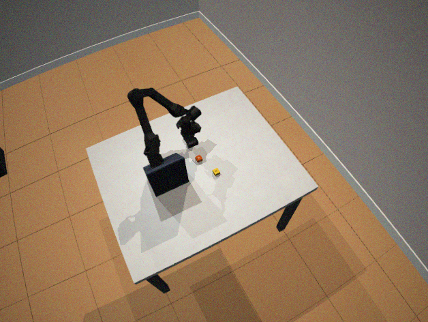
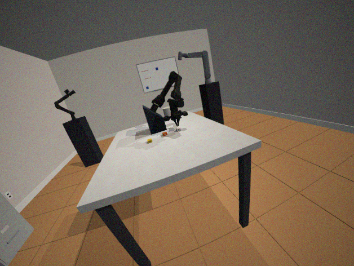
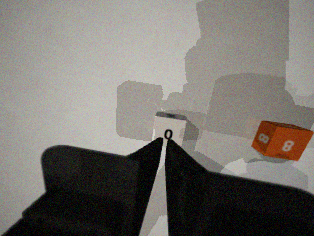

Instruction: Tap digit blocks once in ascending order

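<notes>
Right now the white block is 2 cm below my gripper tip. Also, from my gripper tip: yellow block: 25 cm to the right, 5 cm ahead, 2 cm below; then orange block: 12 cm to the right, 2 cm below.
</notes>
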